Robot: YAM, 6 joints.
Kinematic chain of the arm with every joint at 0, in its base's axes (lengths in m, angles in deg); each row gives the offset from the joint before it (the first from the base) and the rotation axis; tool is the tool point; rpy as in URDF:
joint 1: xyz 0 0 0.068 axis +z
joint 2: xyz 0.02 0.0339 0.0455 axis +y
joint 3: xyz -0.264 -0.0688 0 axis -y
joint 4: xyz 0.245 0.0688 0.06 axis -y
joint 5: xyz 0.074 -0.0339 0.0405 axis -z
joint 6: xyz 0.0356 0 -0.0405 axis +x
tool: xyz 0 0 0 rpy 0 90 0
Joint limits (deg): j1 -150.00..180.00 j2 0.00..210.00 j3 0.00..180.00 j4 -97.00..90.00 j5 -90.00..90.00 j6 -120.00..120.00
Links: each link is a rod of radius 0.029 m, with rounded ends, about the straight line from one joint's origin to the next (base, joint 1, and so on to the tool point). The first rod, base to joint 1, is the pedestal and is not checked.
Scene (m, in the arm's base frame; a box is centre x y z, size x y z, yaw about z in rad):
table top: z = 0
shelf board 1: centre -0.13 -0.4 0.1 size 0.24 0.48 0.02 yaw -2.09
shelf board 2: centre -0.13 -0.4 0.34 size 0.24 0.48 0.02 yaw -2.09
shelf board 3: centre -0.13 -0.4 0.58 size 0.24 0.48 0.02 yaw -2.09
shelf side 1: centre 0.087 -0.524 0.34 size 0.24 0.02 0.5 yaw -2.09
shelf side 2: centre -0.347 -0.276 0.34 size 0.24 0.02 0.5 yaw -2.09
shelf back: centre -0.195 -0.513 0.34 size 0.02 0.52 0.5 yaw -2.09
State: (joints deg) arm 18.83 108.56 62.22 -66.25 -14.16 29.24
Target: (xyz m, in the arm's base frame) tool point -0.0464 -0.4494 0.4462
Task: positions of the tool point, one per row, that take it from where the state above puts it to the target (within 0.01 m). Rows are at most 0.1 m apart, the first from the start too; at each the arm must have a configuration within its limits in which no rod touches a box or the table.
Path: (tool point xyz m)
1: 0.2914 0.0358 0.1640
2: 0.3045 -0.0351 0.2053
3: 0.2935 -0.1075 0.2507
4: 0.2589 -0.1721 0.2987
5: 0.2049 -0.2205 0.3484
6: 0.1388 -0.2459 0.3981
7: 0.0704 -0.2450 0.4462
8: 0.0484 -0.3190 0.4577
9: 0.0090 -0.3891 0.4577
10: -0.0464 -0.4494 0.4462

